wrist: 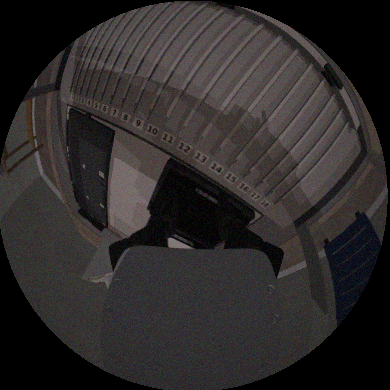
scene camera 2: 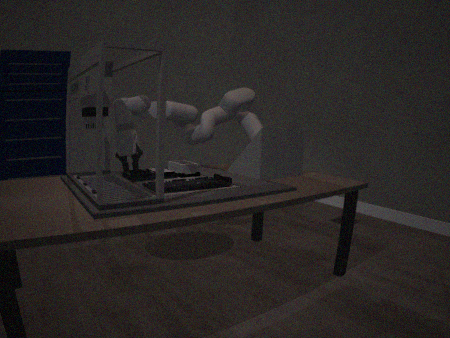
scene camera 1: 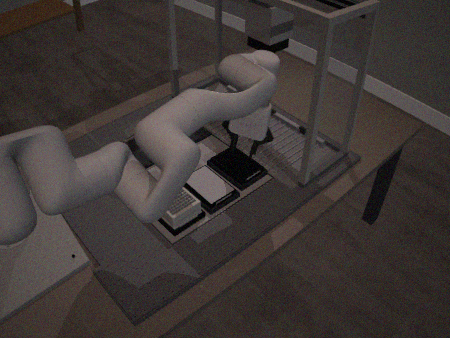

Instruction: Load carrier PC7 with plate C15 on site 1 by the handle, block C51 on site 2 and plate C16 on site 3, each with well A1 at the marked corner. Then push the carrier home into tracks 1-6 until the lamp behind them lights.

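Places are measured from the arm's base along level axes (x left, y back, z up), in millimetres.
Pixels of known places: gripper, fingertip midpoint: (wrist: 197, 200) (scene camera 2: 131, 171) (scene camera 1: 242, 152); arm's base, origin of the base link: (scene camera 2: 264, 146).
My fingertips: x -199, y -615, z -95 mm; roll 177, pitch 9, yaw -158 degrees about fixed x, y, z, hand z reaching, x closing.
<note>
For each thing: its top centre in the pictures, then the offset to it from my fingertips. "spot": a spot on its surface instead.
- white block with wells, middle of its top: (scene camera 1: 171, 195) (scene camera 2: 182, 162) dx +18, dy +261, dz +22 mm
- plate with a pale top, middle of its top: (wrist: 172, 247) (scene camera 1: 207, 183) (scene camera 2: 160, 169) dx -5, dy +152, dz -6 mm
- black plate, middle of its top: (wrist: 195, 219) (scene camera 1: 237, 162) (scene camera 2: 137, 172) dx -12, dy +37, dz -6 mm
- second dark carrier, middle of its top: (wrist: 79, 189) (scene camera 1: 155, 138) (scene camera 2: 187, 178) dx +235, dy +110, dz -2 mm
- head unit, surface spot: (scene camera 1: 267, 23) spot: dx +42, dy -152, dz +325 mm
The pale carrier (scene camera 1: 171, 239) lies on the deck in front of the ribbed tracks (scene camera 1: 287, 141) (wrist: 218, 90). On it stand a white block with wells (scene camera 1: 183, 208) (scene camera 2: 183, 165) at the near end, a plate with a pale top (scene camera 1: 208, 186) in the middle and a black plate (scene camera 1: 237, 167) (wrist: 188, 203) at the end by the tracks. My gripper (scene camera 1: 242, 149) (scene camera 2: 130, 166) (wrist: 197, 200) hangs low over the track-side edge of the black plate. Its fingers stand half open with nothing between them. Labels on the plates are too small to read.
Numbers 1 to 18 mark the track fronts in the wrist view. A second dark carrier (wrist: 88, 163) lies before the low-numbered tracks. A white frame with posts (scene camera 1: 314, 110) (scene camera 2: 160, 134) stands over the tracks, and a head unit (scene camera 1: 267, 23) hangs from it above my arm.
</note>
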